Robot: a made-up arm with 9 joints. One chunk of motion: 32 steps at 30 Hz.
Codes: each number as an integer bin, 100 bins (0 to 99) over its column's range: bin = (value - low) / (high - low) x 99, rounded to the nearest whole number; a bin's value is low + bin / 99 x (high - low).
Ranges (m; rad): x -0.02..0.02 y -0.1..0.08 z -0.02..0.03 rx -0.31..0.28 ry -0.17..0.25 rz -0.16..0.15
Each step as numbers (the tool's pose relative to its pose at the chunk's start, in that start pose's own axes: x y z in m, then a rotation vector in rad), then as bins.
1 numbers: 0.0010 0.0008 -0.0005 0.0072 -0.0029 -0.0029
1 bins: 52 55 39 53 39 50
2 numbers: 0.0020 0.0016 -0.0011 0.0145 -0.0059 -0.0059
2 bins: 54 56 37 54 39 49
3 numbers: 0.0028 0.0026 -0.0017 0.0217 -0.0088 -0.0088
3 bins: 56 56 36 56 38 48
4 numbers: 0.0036 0.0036 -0.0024 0.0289 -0.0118 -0.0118
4 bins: 58 57 35 57 37 47
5 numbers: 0.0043 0.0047 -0.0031 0.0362 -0.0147 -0.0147
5 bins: 60 58 33 58 37 46
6 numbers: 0.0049 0.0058 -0.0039 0.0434 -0.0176 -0.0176
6 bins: 62 58 32 59 36 45
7 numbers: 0.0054 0.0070 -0.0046 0.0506 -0.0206 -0.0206
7 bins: 63 59 30 61 35 45
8 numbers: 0.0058 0.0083 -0.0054 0.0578 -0.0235 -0.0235
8 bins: 64 60 29 62 35 44
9 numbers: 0.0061 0.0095 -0.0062 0.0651 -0.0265 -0.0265
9 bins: 65 60 27 63 34 43
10 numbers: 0.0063 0.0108 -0.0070 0.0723 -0.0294 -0.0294
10 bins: 65 61 26 64 33 42
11 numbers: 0.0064 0.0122 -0.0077 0.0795 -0.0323 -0.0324
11 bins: 65 62 24 65 32 41
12 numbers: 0.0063 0.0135 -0.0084 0.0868 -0.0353 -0.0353
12 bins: 65 62 23 67 32 40
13 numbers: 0.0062 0.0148 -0.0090 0.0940 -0.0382 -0.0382
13 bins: 65 63 22 68 31 39
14 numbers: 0.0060 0.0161 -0.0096 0.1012 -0.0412 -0.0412
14 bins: 64 64 21 69 30 38
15 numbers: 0.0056 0.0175 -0.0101 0.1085 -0.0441 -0.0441
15 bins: 63 65 20 70 30 37
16 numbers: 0.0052 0.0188 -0.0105 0.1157 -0.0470 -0.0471
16 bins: 62 65 19 71 29 36
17 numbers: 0.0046 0.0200 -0.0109 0.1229 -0.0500 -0.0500
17 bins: 61 66 18 73 28 35
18 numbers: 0.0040 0.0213 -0.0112 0.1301 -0.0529 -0.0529
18 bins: 59 67 17 74 28 34
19 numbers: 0.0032 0.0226 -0.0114 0.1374 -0.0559 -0.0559
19 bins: 57 67 17 75 27 33
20 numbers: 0.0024 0.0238 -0.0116 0.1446 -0.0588 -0.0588
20 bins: 55 68 17 76 26 32
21 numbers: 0.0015 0.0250 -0.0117 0.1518 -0.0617 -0.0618
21 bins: 53 69 16 77 26 31
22 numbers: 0.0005 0.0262 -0.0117 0.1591 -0.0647 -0.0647
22 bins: 51 69 16 79 25 30
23 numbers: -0.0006 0.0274 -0.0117 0.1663 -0.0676 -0.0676
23 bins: 48 70 16 80 24 30
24 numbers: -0.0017 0.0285 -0.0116 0.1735 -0.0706 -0.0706
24 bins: 45 71 17 81 23 29
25 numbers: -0.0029 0.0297 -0.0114 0.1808 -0.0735 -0.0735
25 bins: 42 71 17 82 23 28
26 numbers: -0.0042 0.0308 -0.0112 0.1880 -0.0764 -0.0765
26 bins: 39 72 17 84 22 27
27 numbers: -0.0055 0.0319 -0.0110 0.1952 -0.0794 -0.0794
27 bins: 36 73 18 85 21 26
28 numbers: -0.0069 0.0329 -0.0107 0.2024 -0.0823 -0.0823
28 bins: 32 73 18 86 21 25
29 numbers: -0.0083 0.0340 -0.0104 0.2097 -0.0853 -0.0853
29 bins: 29 74 19 87 20 24
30 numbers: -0.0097 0.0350 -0.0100 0.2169 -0.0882 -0.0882
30 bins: 25 74 20 88 19 23
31 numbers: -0.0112 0.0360 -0.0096 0.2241 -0.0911 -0.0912
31 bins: 22 75 21 90 19 22
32 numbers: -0.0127 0.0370 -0.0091 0.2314 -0.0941 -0.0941
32 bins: 18 75 22 91 18 21
